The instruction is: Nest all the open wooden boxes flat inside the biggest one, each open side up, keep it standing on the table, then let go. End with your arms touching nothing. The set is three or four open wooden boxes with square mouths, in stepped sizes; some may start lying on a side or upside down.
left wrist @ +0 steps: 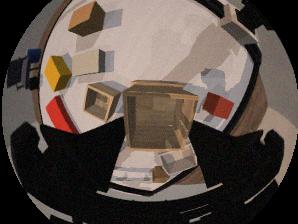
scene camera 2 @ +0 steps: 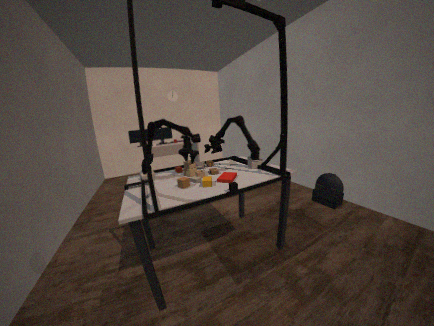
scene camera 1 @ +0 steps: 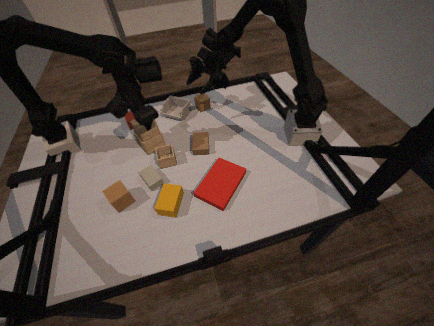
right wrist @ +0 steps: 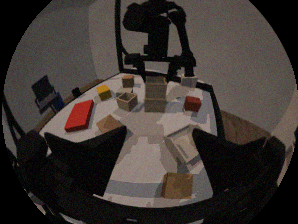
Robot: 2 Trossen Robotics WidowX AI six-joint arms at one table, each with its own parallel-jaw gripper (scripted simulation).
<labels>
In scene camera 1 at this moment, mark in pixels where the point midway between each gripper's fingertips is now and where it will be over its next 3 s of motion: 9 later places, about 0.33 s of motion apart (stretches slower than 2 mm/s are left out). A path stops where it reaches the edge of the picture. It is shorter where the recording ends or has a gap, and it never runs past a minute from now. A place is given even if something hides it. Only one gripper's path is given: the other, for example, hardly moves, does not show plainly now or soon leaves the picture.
My right gripper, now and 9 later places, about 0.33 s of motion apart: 193, 88; 192, 92; 193, 102; 199, 111; 214, 117; 224, 120; 228, 122; 227, 122; 216, 121; 204, 116
</labels>
